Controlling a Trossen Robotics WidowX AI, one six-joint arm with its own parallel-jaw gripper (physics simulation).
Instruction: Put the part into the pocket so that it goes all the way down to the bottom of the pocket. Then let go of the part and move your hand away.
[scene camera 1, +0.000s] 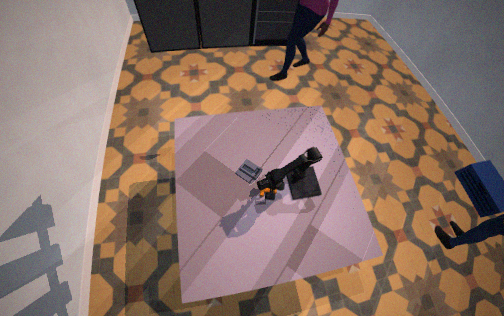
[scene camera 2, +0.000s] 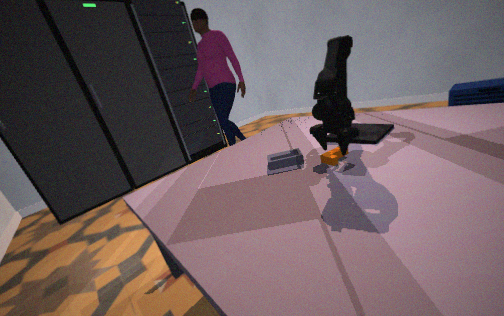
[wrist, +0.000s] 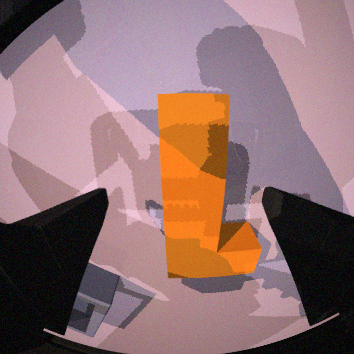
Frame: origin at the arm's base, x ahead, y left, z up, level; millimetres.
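Seen in the pictures: gripper, fingertip midpoint: (scene camera 1: 269, 189) (scene camera 2: 334, 152) (wrist: 186, 195); arm's base, origin of the base link: (scene camera 1: 296, 176).
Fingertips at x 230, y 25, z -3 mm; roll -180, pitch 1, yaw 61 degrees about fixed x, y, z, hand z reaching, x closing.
Note:
Pixels of each thing's top centre, then the offset from my fingertips to it. Level surfaces: height alone.
- part, middle of its top: (wrist: 222, 209) (scene camera 2: 337, 151) (scene camera 1: 268, 191) dz +9, dx +11, dy +14 mm
- small grey block, middle of its top: (wrist: 61, 310) (scene camera 2: 283, 154) (scene camera 1: 251, 168) dz +16, dx +62, dy -184 mm
- pink table top, its level: dz -21 mm
The part (scene camera 1: 264, 192) (scene camera 2: 330, 158) (wrist: 192, 225) is an orange L-shaped block. It lies on the pink table, its long bar running up the wrist view and its short foot pointing right at the lower end. The pocket is in a small grey block (scene camera 1: 248, 171) (scene camera 2: 285, 162) (wrist: 102, 285), which stands a short way from the part and is partly hidden by the left finger in the wrist view. My gripper (scene camera 1: 265, 191) (scene camera 2: 335, 150) (wrist: 186, 195) is open and close above the part. One finger is on each side of it, with a gap to both.
The arm's black base plate (scene camera 1: 305, 186) (scene camera 2: 372, 133) stands beside the part on the pink table top (scene camera 1: 210, 270) (scene camera 2: 250, 260). The arm's shadow falls across the table. Dark cabinets (scene camera 1: 170, 25) (scene camera 2: 100, 100), a person in a magenta top (scene camera 2: 217, 60) and a blue box (scene camera 1: 482, 187) are beyond the table.

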